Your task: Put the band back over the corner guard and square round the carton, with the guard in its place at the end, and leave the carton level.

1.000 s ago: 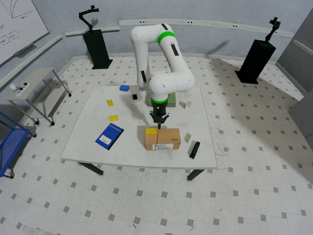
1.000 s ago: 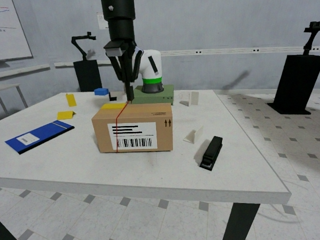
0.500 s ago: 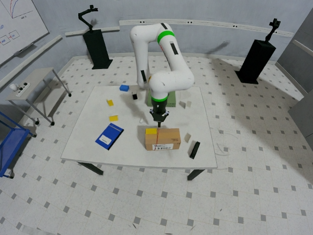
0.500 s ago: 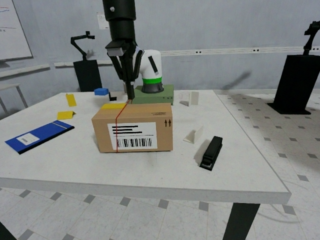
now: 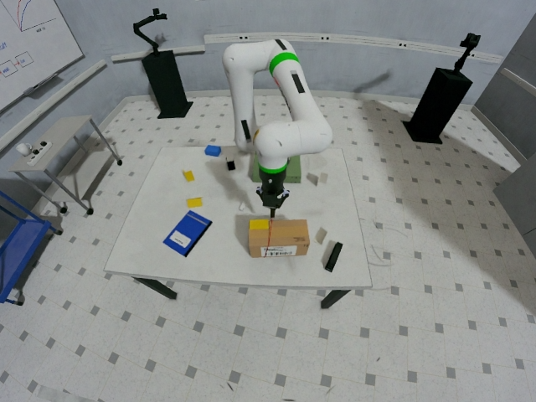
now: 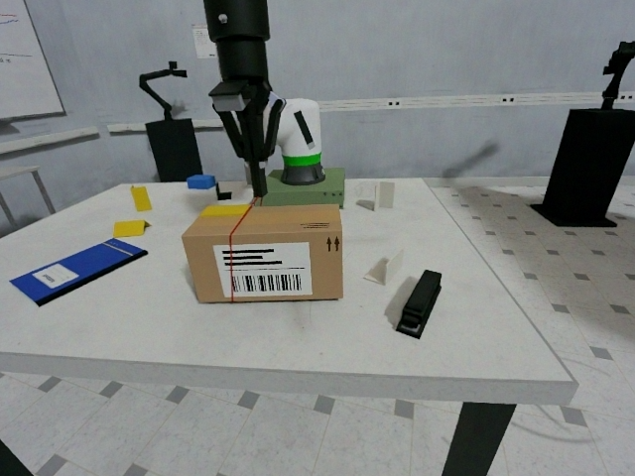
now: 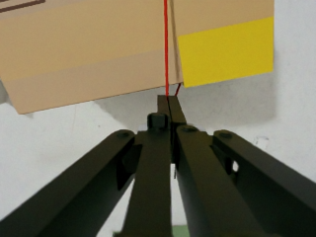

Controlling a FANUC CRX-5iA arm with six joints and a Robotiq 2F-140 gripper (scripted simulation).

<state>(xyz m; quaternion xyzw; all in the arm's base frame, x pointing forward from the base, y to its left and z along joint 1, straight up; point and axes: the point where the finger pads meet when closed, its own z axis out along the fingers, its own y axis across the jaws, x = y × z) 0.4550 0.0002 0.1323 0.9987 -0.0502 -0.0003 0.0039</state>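
Now: hand 60 mm to the left of the yellow corner guard, 60 mm above it and 30 mm short of it. Also, from my hand: black block (290 mm to the left, 170 mm below, 120 mm ahead); brown carton (110 mm below, 70 mm ahead, 30 mm to the left); white guard (240 mm to the left, 180 mm below, 20 mm ahead).
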